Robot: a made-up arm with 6 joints. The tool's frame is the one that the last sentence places.
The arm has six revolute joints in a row. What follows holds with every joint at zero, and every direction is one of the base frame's. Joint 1 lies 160.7 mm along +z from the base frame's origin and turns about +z. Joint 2 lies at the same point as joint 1 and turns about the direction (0.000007, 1, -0.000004). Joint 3 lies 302.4 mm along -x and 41.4 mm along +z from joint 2 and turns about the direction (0.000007, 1, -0.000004). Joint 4 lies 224.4 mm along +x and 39.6 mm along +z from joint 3 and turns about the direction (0.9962, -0.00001, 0.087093). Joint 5 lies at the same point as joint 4 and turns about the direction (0.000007, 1, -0.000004). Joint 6 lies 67.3 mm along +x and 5.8 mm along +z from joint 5 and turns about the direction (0.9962, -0.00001, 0.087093). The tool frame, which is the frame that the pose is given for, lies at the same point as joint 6; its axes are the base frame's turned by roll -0.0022, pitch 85.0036 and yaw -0.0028 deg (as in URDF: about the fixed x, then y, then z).
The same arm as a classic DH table. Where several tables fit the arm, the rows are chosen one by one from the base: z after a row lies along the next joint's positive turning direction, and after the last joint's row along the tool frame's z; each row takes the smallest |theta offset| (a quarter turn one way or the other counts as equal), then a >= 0, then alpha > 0; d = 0 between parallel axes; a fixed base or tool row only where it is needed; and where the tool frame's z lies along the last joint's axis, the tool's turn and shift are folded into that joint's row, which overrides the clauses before.
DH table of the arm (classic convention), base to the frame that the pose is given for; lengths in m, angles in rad. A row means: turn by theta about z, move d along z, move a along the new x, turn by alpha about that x. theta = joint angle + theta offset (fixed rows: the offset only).
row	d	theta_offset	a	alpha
joint 1	0.1607	0.0000	0.0000	-1.5708
joint 2	0.0000	0.1361	-0.3052	0.0000
joint 3	0.0000	1.3475	-0.0199	1.5708
joint 4	0.2270	0.0000	0.0000	-1.5708
joint 5	0.0000	0.0000	0.0001	1.5708
joint 6	0.0675	0.0000	0.0000	0.0000

